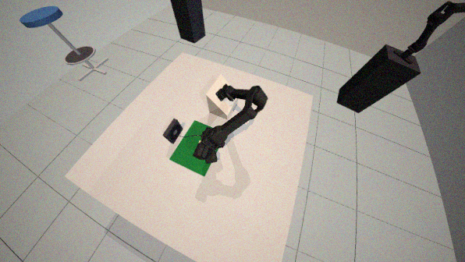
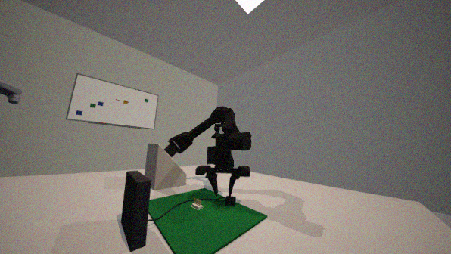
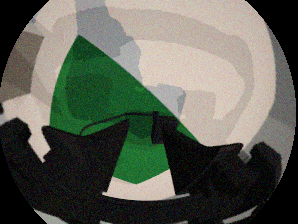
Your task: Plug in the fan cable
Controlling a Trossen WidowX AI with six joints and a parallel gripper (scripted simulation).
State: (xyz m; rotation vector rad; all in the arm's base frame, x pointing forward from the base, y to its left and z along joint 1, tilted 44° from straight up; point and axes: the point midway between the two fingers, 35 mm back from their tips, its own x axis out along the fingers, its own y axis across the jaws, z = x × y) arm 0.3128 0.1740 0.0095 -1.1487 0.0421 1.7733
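Right now my gripper tip is 3 cm short of the black plug, 1 cm to the right of it and 1 cm above it. From my gripper tip the other things lie so: pale four-pin header (9 cm to the right, 2 cm below, 1 cm behind); then black fan (25 cm to the right, 4 cm above, 2 cm ahead); then green board (9 cm to the right, 3 cm below, 1 cm ahead).
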